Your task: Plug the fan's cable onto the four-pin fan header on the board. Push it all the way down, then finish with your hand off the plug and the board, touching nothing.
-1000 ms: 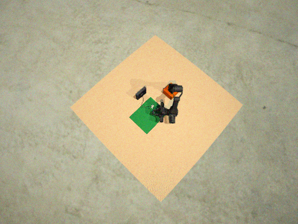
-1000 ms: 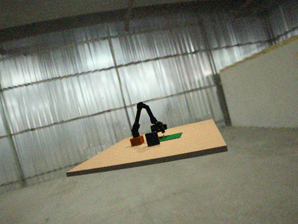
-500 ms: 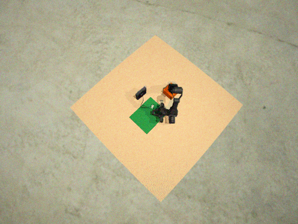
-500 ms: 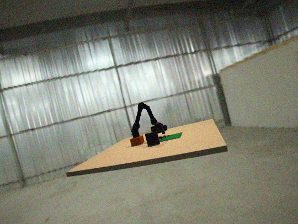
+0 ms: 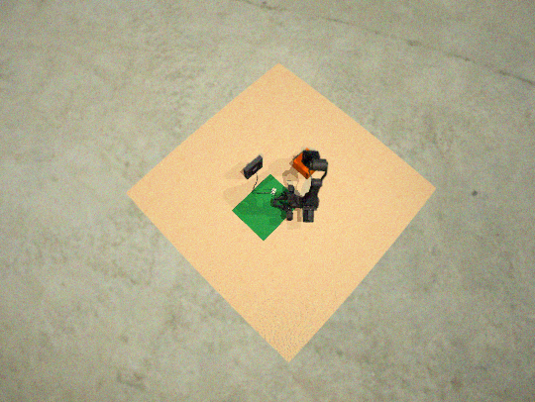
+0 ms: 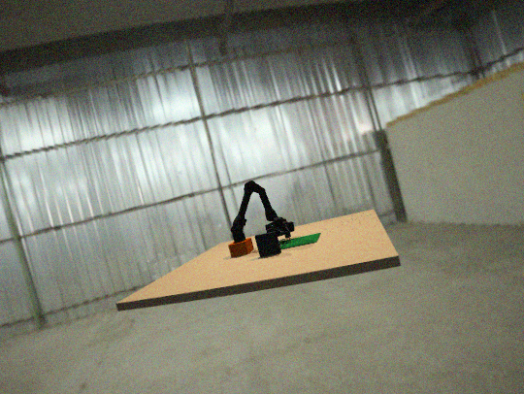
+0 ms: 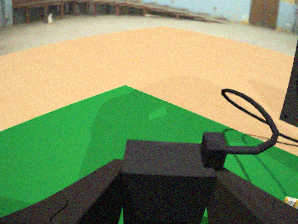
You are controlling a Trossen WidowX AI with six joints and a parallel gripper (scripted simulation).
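Now: the green board 30 mm ahead of my gripper tip, 30 mm to the right of it and 70 mm below it. The rest, counted from my gripper tip: white four-pin fan header: 60 mm behind, 60 mm to the right, 60 mm below; then black fan: 70 mm behind, 220 mm to the right; then black plug: 10 mm below.
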